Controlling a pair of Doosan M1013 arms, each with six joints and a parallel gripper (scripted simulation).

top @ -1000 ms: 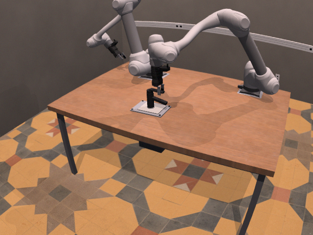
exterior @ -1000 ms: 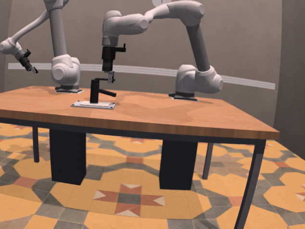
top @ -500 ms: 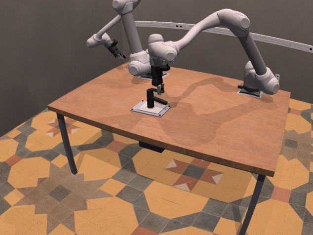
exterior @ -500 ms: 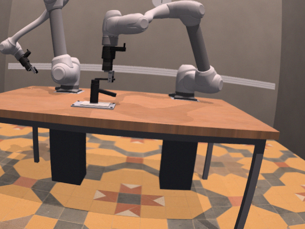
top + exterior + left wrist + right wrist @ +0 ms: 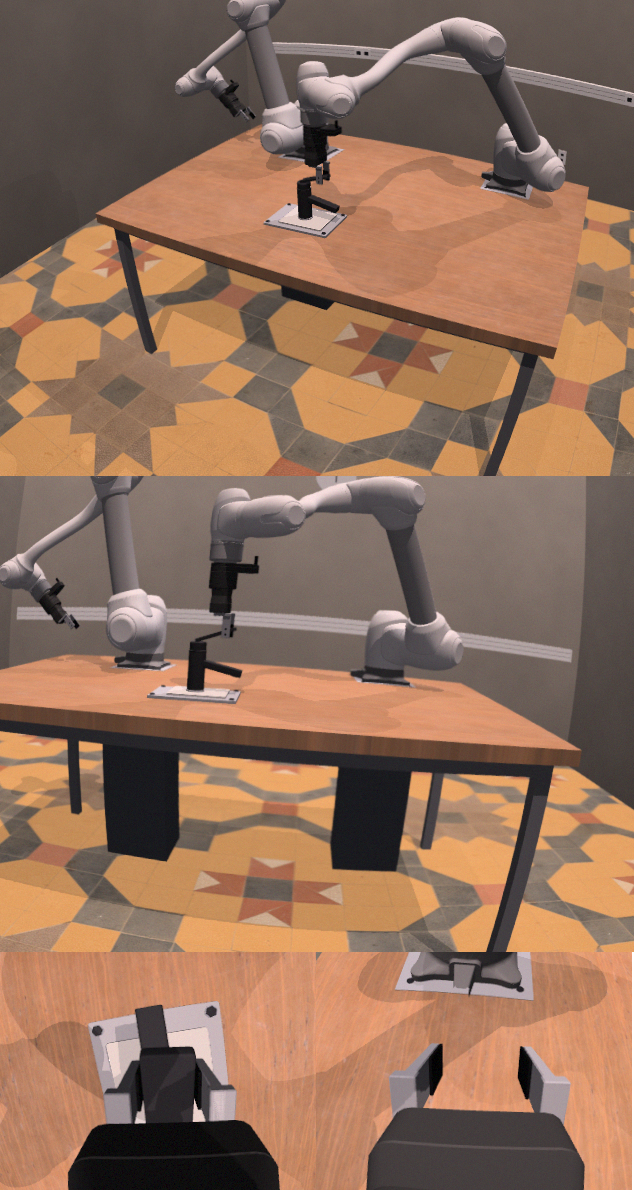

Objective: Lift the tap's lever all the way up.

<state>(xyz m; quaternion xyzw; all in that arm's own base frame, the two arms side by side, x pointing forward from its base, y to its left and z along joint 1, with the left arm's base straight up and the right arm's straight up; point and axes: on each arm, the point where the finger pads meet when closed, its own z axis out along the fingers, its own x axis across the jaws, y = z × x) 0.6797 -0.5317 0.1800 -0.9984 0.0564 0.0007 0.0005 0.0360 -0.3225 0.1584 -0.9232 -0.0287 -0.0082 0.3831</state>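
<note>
Right now the lever is 1 cm behind my left hand, 3 cm to the right of it and 1 cm below it. Also, from my left hand: black tap 1 cm behind, 5 cm to the right, 6 cm below.
</note>
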